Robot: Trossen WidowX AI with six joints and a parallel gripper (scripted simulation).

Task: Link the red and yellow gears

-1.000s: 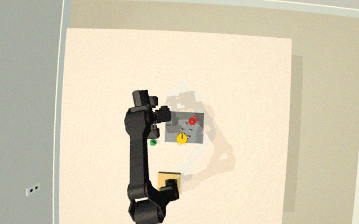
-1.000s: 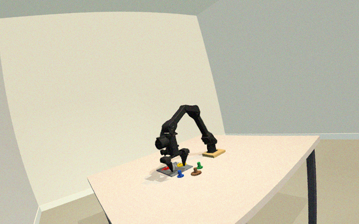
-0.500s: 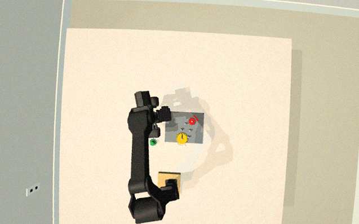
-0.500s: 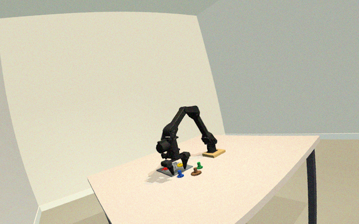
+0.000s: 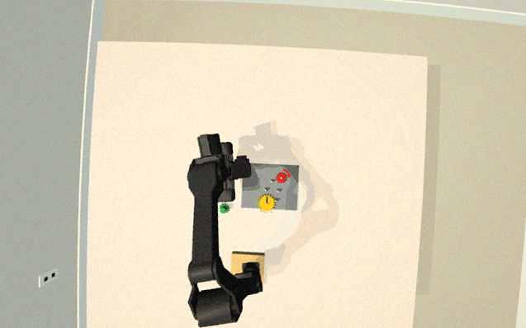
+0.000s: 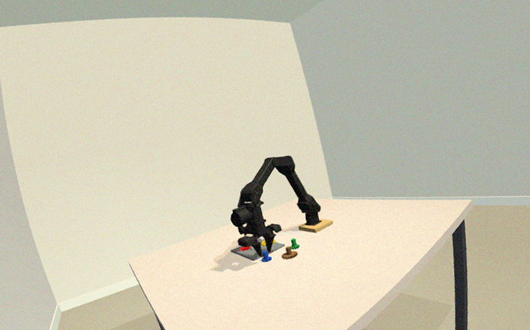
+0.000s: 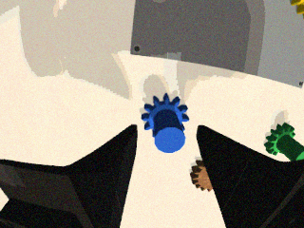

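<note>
The red gear is 190 mm to the right of my gripper tip, 40 mm behind it and 10 mm below it. Round my gripper tip: brown gear (70 mm to the left, 70 mm behind, 10 mm below); green gear (140 mm behind, 30 mm to the left, 10 mm below); blue gear (10 mm below).
</note>
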